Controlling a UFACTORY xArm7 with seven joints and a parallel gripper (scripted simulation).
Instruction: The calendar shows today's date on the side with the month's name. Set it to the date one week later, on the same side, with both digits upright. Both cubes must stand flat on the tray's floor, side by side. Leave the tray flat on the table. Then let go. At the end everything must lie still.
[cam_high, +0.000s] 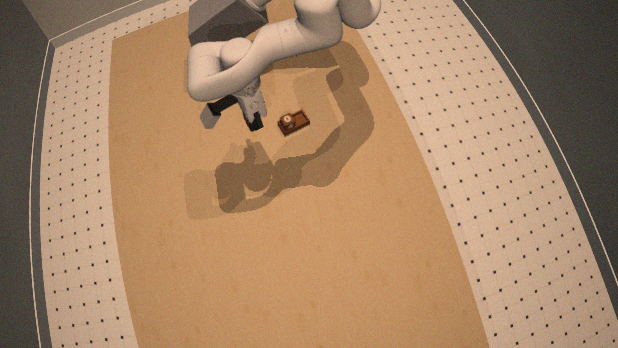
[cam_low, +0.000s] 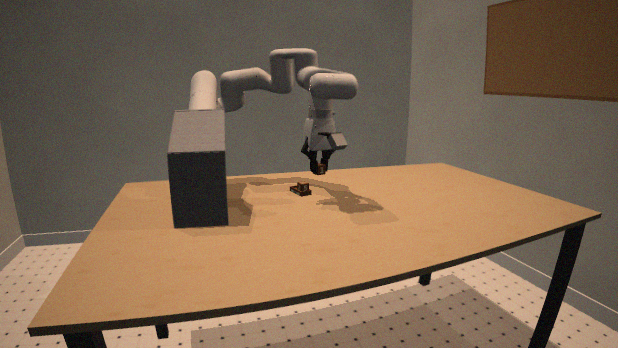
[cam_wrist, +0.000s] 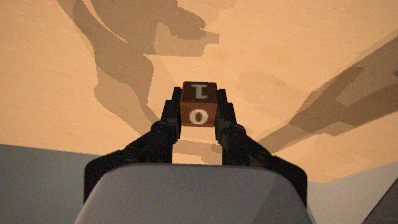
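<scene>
The brown tray lies 3 cm behind my hand, 11 cm to the left of it and 11 cm below it.
</scene>
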